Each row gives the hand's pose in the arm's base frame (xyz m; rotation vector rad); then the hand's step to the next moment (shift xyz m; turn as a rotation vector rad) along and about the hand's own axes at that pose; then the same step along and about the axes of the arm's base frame.
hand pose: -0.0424 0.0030 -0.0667 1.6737 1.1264 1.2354
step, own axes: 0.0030 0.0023 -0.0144 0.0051 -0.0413 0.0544
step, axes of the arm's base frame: -0.0130 0.0031 0.0066 0.0446 0.0145 -0.0499
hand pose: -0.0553 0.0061 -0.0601 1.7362 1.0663 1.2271
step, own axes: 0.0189 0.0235 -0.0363 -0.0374 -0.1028 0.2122
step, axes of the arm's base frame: -0.0262 0.0124 0.0372 0.1748 -0.0182 -0.1616
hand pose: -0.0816 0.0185 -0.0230 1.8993 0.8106 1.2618
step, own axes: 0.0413 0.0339 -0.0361 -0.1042 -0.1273 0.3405
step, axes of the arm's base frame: -0.0164 0.0221 0.0583 0.2704 -0.0857 -0.2501
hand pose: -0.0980 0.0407 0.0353 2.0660 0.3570 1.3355
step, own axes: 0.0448 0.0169 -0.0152 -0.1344 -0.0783 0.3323
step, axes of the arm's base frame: 0.0045 0.0171 0.0470 0.2441 -0.1361 -0.2378
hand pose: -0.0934 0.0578 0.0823 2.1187 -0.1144 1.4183
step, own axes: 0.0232 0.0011 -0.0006 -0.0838 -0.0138 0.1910
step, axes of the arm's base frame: 0.0091 0.0050 0.0208 0.1257 -0.1056 -0.1294
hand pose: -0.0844 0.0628 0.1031 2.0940 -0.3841 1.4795
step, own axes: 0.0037 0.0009 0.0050 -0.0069 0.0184 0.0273
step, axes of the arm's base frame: 0.0047 -0.0033 0.0024 0.0092 -0.0313 -0.0084
